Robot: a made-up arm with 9 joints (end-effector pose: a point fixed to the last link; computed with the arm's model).
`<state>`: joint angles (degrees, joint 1 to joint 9).
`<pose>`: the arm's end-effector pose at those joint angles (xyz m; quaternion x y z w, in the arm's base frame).
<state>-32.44 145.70 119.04 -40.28 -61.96 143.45 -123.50 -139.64 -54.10</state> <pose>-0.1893 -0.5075 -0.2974 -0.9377 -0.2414 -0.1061 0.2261</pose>
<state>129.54 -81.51 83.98 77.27 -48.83 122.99 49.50 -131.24 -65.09</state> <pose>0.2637 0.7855 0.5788 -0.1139 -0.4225 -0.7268 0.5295</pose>
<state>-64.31 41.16 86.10 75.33 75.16 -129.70 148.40 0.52 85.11</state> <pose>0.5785 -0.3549 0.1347 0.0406 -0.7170 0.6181 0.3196</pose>
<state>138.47 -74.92 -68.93 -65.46 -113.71 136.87 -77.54 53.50 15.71</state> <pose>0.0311 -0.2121 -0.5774 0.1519 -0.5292 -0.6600 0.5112</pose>
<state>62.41 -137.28 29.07 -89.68 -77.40 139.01 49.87 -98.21 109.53</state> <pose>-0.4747 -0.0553 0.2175 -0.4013 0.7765 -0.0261 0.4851</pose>
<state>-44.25 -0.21 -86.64 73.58 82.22 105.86 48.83 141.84 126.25</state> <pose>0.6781 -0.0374 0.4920 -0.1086 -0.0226 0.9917 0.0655</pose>
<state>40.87 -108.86 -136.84 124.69 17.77 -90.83 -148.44 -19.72 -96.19</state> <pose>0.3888 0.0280 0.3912 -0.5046 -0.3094 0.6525 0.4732</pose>
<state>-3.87 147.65 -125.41 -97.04 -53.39 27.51 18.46 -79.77 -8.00</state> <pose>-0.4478 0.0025 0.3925 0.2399 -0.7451 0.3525 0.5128</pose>
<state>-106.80 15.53 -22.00 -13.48 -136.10 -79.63 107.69 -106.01 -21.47</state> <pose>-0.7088 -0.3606 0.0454 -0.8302 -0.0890 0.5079 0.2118</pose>
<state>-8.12 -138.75 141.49 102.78 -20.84 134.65 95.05 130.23 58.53</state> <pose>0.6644 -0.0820 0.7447 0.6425 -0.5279 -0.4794 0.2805</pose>
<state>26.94 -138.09 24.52 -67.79 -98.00 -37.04 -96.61 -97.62 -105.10</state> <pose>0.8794 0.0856 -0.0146 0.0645 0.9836 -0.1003 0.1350</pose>
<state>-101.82 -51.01 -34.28 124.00 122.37 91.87 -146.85 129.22 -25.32</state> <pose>-0.0868 -0.4296 0.1414 -0.2203 0.5598 -0.7988 0.0006</pose>
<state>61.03 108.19 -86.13 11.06 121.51 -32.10 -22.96 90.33 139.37</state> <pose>-0.1953 0.8390 -0.9370 -0.3839 -0.4491 -0.4444 0.6734</pose>
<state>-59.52 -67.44 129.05 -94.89 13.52 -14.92 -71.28 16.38 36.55</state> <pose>0.5273 -0.2435 -0.1042 0.2446 -0.9632 0.0941 0.0605</pose>
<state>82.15 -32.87 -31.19 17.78 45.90 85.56 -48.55 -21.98 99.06</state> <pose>-0.0471 0.3323 -0.1021 -0.8345 0.0516 0.3712 0.4039</pose>
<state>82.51 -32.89 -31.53 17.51 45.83 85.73 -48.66 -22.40 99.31</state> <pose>-0.0463 0.3289 -0.1068 -0.8365 0.0523 0.3708 0.4001</pose>
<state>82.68 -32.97 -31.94 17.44 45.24 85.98 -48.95 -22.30 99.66</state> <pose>-0.0453 0.3265 -0.1085 -0.8359 0.0540 0.3739 0.3981</pose>
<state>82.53 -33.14 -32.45 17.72 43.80 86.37 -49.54 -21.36 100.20</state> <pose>-0.0439 0.3258 -0.1052 -0.8310 0.0570 0.3830 0.3995</pose>
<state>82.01 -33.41 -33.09 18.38 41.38 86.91 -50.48 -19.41 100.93</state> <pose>-0.0417 0.3275 -0.0960 -0.8208 0.0618 0.3991 0.4039</pose>
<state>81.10 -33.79 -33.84 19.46 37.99 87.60 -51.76 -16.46 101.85</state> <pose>-0.0383 0.3309 -0.0810 -0.8050 0.0674 0.4226 0.4108</pose>
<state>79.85 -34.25 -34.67 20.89 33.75 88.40 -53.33 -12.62 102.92</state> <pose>-0.0329 0.3356 -0.0608 -0.7838 0.0732 0.4532 0.4183</pose>
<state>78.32 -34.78 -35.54 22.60 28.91 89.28 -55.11 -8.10 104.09</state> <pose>-0.0253 0.3410 -0.0368 -0.7581 0.0783 0.4892 0.4242</pose>
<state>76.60 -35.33 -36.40 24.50 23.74 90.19 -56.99 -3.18 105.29</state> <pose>-0.0154 0.3467 -0.0108 -0.7294 0.0819 0.5283 0.4268</pose>
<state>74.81 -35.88 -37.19 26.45 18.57 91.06 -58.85 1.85 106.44</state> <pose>-0.0038 0.3526 0.0155 -0.6999 0.0836 0.5679 0.4249</pose>
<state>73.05 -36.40 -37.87 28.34 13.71 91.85 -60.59 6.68 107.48</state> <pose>0.0082 0.3586 0.0405 -0.6719 0.0835 0.6050 0.4189</pose>
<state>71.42 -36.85 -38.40 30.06 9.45 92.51 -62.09 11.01 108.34</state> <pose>0.0193 0.3647 0.0628 -0.6474 0.0820 0.6371 0.4102</pose>
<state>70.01 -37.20 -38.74 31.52 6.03 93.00 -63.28 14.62 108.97</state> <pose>0.0282 0.3703 0.0818 -0.6277 0.0796 0.6624 0.4010</pose>
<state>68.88 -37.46 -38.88 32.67 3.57 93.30 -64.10 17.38 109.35</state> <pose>0.0343 0.3748 0.0971 -0.6135 0.0765 0.6806 0.3931</pose>
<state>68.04 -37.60 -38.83 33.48 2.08 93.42 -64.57 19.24 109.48</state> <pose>0.0373 0.3779 0.1088 -0.6045 0.0734 0.6917 0.3882</pose>
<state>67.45 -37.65 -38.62 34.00 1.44 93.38 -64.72 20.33 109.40</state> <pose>0.0379 0.3795 0.1174 -0.5999 0.0701 0.6970 0.3865</pose>
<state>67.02 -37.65 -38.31 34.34 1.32 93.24 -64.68 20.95 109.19</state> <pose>0.0368 0.3801 0.1241 -0.5978 0.0670 0.6989 0.3869</pose>
